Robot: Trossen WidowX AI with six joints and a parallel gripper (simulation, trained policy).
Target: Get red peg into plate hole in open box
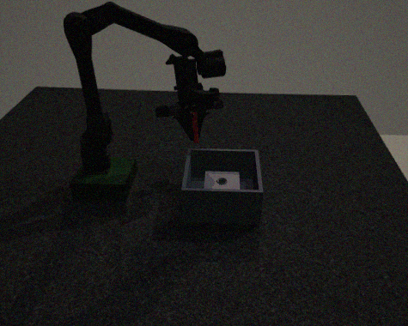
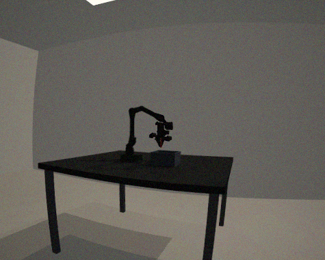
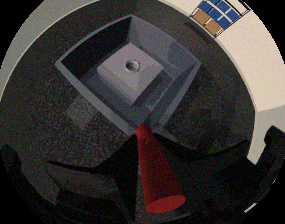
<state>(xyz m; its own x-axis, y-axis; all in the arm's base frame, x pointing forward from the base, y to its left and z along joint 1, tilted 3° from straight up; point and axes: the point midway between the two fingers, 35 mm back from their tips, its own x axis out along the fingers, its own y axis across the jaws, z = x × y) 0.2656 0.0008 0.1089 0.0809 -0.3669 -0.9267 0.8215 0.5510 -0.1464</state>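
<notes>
Right now the grey box is 6 cm ahead of my gripper tip, 10 cm to the right of it and 10 cm below it. Also, from my gripper tip: red peg 1 cm to the left, 3 cm above.
</notes>
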